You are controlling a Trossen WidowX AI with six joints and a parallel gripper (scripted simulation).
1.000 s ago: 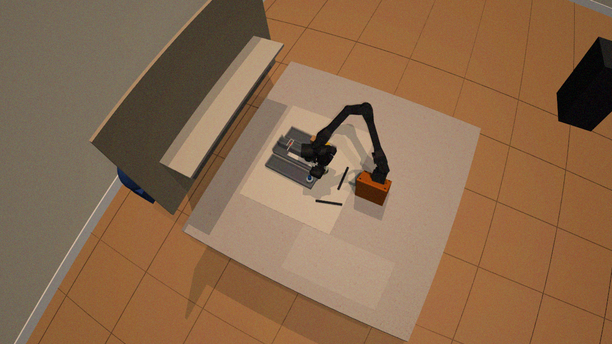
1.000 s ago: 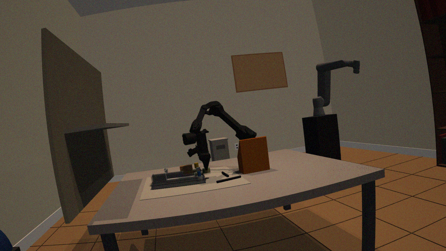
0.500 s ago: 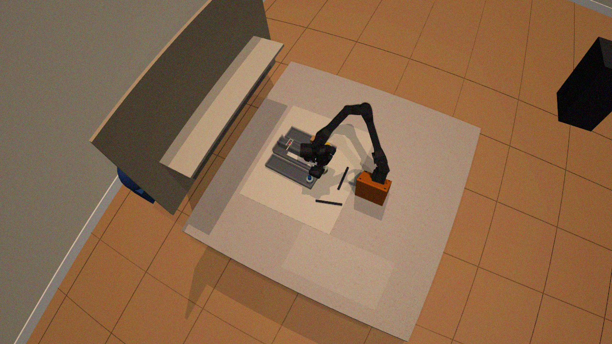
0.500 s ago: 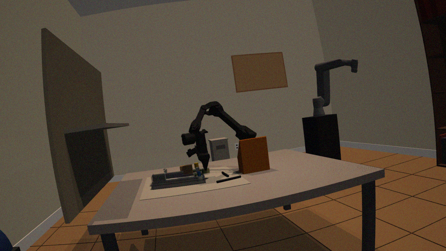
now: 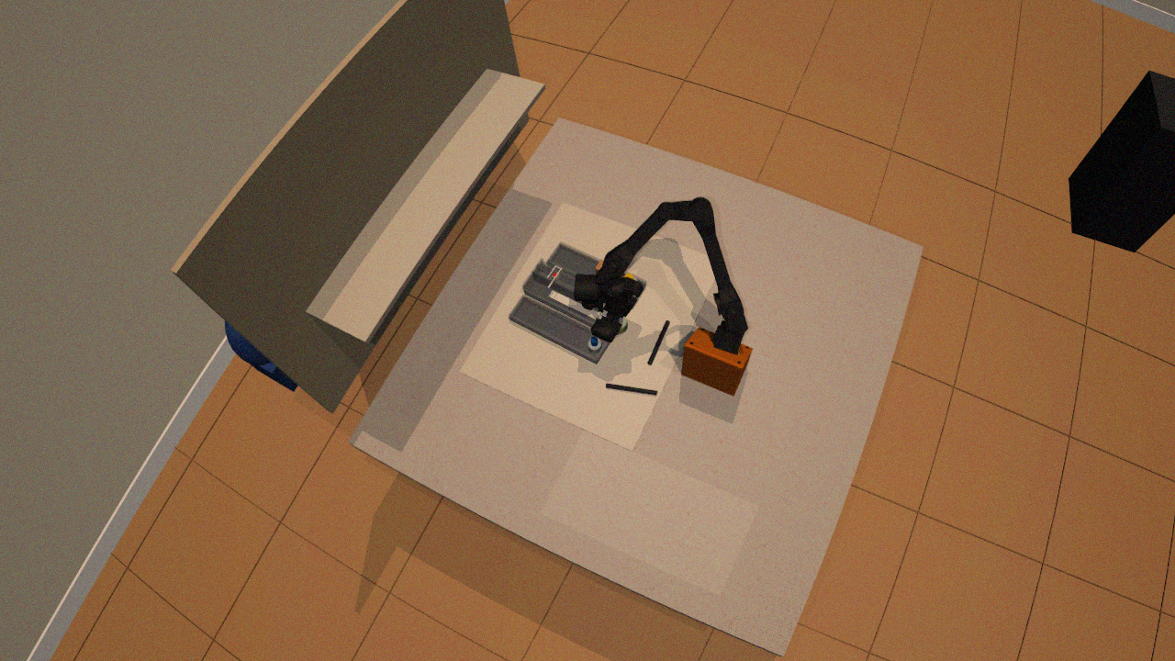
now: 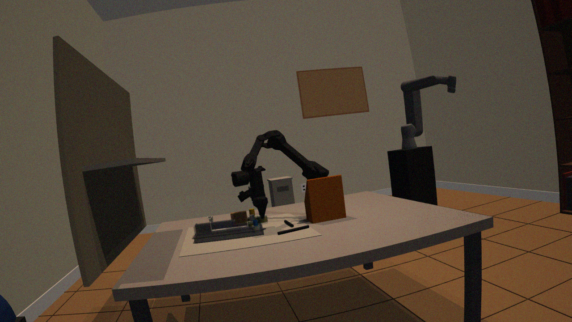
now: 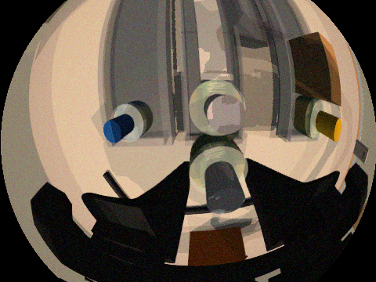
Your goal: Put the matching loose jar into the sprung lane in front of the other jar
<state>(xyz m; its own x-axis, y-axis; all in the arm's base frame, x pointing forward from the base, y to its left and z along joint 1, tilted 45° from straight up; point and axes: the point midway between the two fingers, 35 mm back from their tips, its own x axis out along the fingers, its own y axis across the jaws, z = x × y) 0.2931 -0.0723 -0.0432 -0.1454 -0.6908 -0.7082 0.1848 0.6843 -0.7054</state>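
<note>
Right now the cream mat is 90 mm ahead of my gripper tip, 50 mm below it and 30 mm to the right of it. Round my gripper tip: shelf 530 mm ahead, 320 mm above, 90 mm to the right.
</note>
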